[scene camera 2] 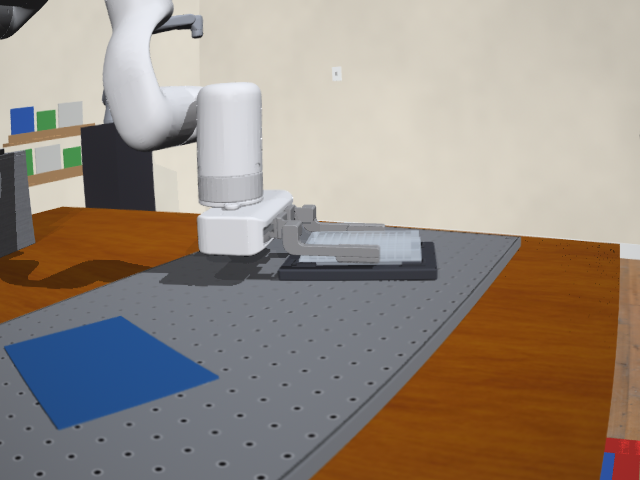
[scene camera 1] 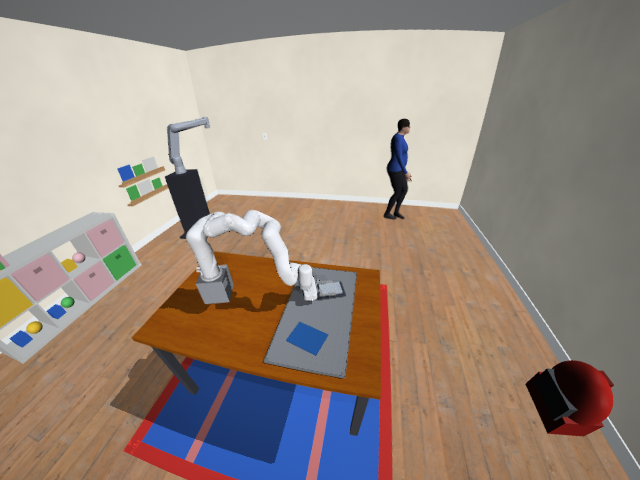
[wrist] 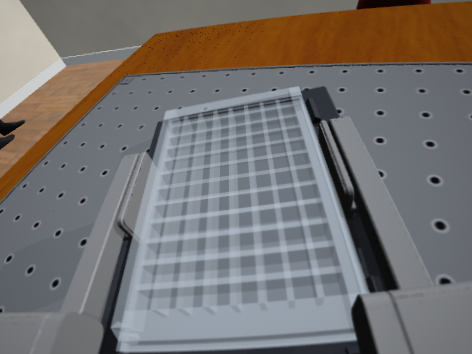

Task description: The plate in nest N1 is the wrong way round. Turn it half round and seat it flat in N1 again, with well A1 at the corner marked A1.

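The clear plate [scene camera 1: 330, 288] [scene camera 2: 361, 245] [wrist: 240, 200] with its grid of wells lies low in the dark nest [scene camera 2: 361, 273] [wrist: 320, 97], its top above the rim. My gripper [scene camera 2: 382, 239] [wrist: 237, 137] is shut on the plate, with one finger along each long side. The fingers reach in level from the arm's side, just above the nest's rim. The plate looks about level in scene camera 2. Whether its underside rests flat is hidden. Well A1 and the nest's A1 mark cannot be made out.
The nest stands on a grey perforated board [scene camera 1: 320, 315] [scene camera 2: 310, 330] on the wooden table [scene camera 1: 242, 330] [scene camera 2: 491, 361]. A flat blue square [scene camera 1: 307, 338] [scene camera 2: 108, 369] lies on the board, away from the nest. A person [scene camera 1: 398, 165] stands well behind the table.
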